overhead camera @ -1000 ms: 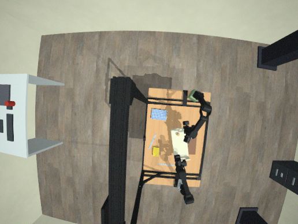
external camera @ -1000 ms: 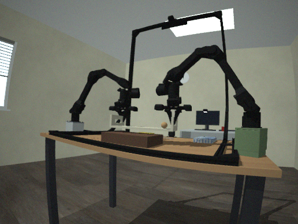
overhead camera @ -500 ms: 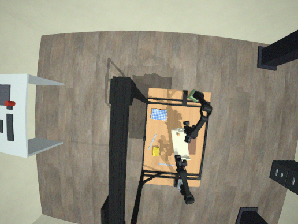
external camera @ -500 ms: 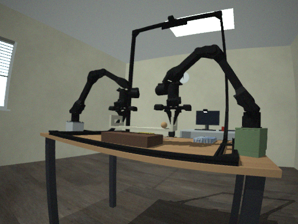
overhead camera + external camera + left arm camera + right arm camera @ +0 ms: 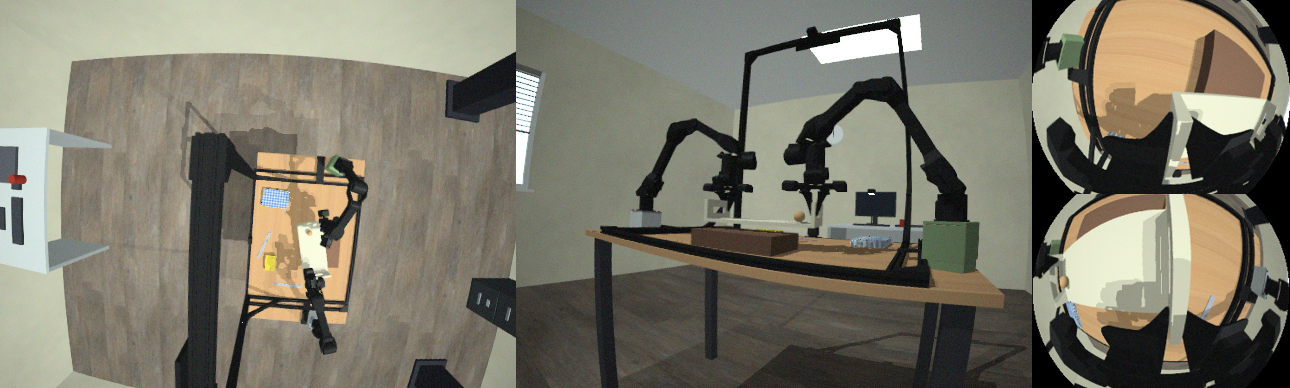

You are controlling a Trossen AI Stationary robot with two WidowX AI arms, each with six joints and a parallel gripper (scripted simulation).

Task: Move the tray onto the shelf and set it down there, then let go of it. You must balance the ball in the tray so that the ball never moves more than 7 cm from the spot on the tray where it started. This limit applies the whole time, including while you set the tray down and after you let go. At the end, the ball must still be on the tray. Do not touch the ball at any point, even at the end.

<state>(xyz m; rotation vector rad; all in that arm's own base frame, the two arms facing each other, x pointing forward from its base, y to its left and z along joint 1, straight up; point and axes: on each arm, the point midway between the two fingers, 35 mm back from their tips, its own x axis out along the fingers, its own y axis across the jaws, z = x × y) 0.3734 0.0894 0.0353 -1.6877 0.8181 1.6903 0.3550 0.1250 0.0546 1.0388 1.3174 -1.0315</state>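
Right now my left hand is 60 mm past the orange ball, 80 mm to the left of it and 40 mm above it. From my left hand the other things lie so: white tray 20 mm behind, 180 mm to the right, 40 mm below; shelf 80 mm ahead, 180 mm to the right, 100 mm below.
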